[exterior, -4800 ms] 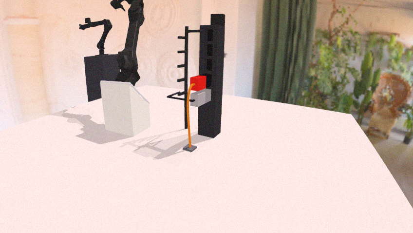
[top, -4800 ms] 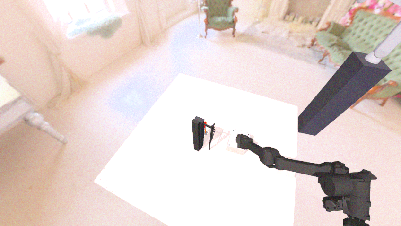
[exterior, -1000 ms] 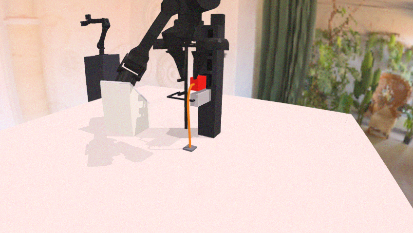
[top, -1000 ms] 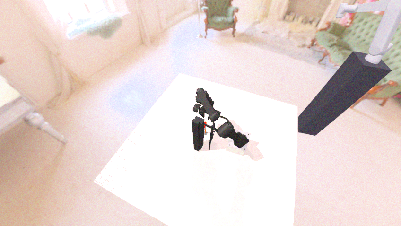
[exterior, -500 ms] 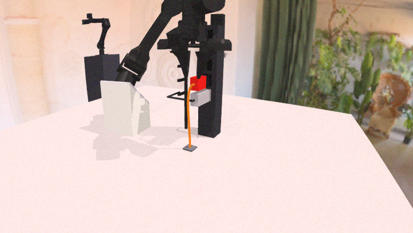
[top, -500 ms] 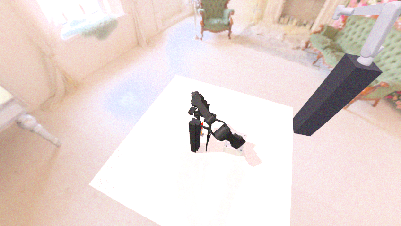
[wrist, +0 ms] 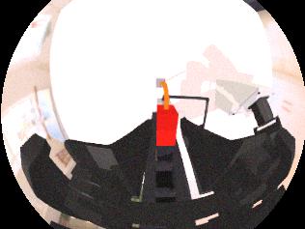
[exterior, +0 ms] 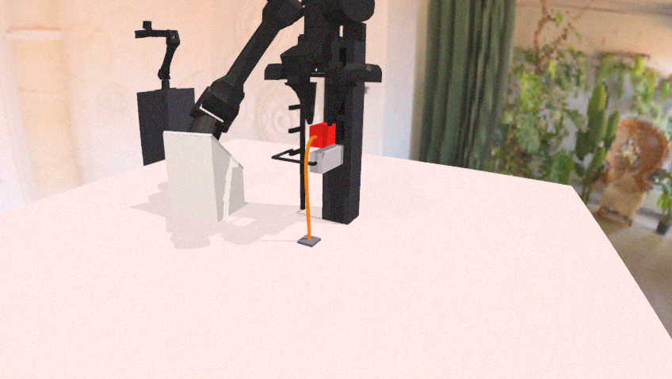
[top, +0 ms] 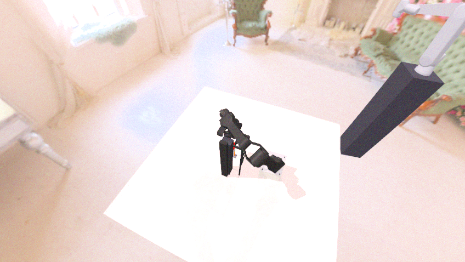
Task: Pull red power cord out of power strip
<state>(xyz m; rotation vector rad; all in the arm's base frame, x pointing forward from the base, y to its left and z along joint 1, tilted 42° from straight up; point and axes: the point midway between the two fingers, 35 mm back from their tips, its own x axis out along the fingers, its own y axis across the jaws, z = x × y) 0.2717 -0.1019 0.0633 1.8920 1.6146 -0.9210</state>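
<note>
The red plug lies 30 mm to the left of my gripper tip and 10 mm below it. The rest, counted from my gripper tip: thin black rack (110 mm to the left, 70 mm behind, 30 mm below); then grey plate (190 mm below, 30 mm to the right, 10 mm behind).
</note>
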